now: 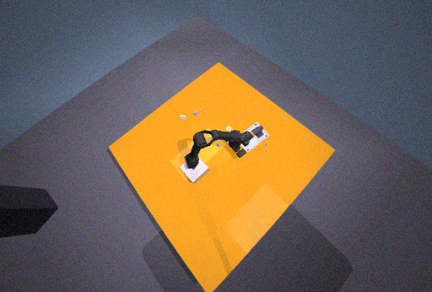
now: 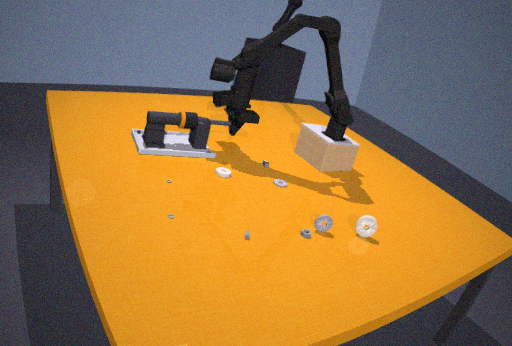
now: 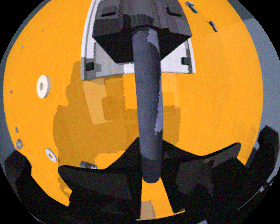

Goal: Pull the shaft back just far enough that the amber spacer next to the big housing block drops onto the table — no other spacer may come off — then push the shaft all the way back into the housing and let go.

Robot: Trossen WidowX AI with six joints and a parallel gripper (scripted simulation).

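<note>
My gripper tip is now 8 cm short of the dark shaft, 2 cm to the left of it and 3 cm below it. Round my gripper tip: grey ring (23 cm to the left, 4 cm below); amber spacer (16 cm ahead, 5 cm to the right, 3 cm above); white ring (13 cm ahead, 14 cm to the left, 4 cm below).
</note>
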